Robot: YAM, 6 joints.
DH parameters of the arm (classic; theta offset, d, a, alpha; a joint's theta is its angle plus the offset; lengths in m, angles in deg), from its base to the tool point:
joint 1: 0 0.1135 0.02 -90
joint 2: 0 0 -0.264 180
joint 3: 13.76 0 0.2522 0
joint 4: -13.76 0 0.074 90
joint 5: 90 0 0 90
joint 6: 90 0.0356 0 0
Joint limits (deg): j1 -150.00..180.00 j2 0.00..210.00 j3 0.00..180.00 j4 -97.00..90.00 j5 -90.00..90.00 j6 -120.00..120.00
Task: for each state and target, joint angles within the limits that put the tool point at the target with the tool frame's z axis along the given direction. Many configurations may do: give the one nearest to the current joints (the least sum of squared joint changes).
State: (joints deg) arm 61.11 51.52 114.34 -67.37 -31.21 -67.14
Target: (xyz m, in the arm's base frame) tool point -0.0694 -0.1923 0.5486 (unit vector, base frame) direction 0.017 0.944 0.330
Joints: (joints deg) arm 72.78 46.17 157.02 -90.84 -15.26 -67.14
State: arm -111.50 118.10 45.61 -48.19 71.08 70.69
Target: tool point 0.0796 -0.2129 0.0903 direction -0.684 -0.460 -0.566
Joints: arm -62.12 96.10 32.62 -17.80 55.06 70.69
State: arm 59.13 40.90 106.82 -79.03 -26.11 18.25
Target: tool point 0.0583 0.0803 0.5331 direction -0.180 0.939 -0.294
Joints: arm 35.92 67.10 119.30 -88.17 -59.97 18.25
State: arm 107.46 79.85 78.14 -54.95 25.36 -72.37
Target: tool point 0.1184 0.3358 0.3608 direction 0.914 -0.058 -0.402
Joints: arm 75.74 102.77 105.68 -70.12 64.15 -72.37
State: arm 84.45 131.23 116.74 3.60 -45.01 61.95
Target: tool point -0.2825 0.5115 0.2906 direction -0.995 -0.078 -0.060
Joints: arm 115.66 153.58 156.87 -12.73 -68.56 61.95
